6 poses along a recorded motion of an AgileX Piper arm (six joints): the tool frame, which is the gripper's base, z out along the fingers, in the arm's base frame.
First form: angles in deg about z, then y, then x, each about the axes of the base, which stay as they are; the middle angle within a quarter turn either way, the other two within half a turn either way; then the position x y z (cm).
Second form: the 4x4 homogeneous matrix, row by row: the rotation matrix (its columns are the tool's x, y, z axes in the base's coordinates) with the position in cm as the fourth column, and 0 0 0 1 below. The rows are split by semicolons. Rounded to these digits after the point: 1 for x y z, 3 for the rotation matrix.
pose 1, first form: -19.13, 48.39, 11.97, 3.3, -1.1, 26.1
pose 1, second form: 0.627, 0.218, 0.748, 3.3; -0.174, 0.975, -0.138, -1.1; -0.759, -0.044, 0.650, 26.1; 0, 0, 0, 1
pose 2, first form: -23.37, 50.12, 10.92, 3.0, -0.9, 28.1
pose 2, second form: 0.589, 0.254, 0.767, 3.0; -0.256, 0.959, -0.121, -0.9; -0.767, -0.125, 0.630, 28.1; 0, 0, 0, 1
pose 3, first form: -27.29, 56.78, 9.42, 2.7, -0.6, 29.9
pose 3, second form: 0.487, 0.251, 0.837, 2.7; -0.331, 0.939, -0.090, -0.6; -0.808, -0.233, 0.540, 29.9; 0, 0, 0, 1
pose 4, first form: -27.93, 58.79, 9.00, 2.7, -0.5, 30.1
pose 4, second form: 0.458, 0.243, 0.855, 2.7; -0.344, 0.935, -0.081, -0.5; -0.820, -0.257, 0.512, 30.1; 0, 0, 0, 1
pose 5, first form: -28.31, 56.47, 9.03, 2.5, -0.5, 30.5
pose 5, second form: 0.486, 0.262, 0.834, 2.5; -0.353, 0.932, -0.087, -0.5; -0.799, -0.252, 0.546, 30.5; 0, 0, 0, 1
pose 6, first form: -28.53, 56.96, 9.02, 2.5, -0.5, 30.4
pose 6, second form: 0.479, 0.260, 0.838, 2.5; -0.356, 0.930, -0.085, -0.5; -0.802, -0.258, 0.538, 30.4; 0, 0, 0, 1
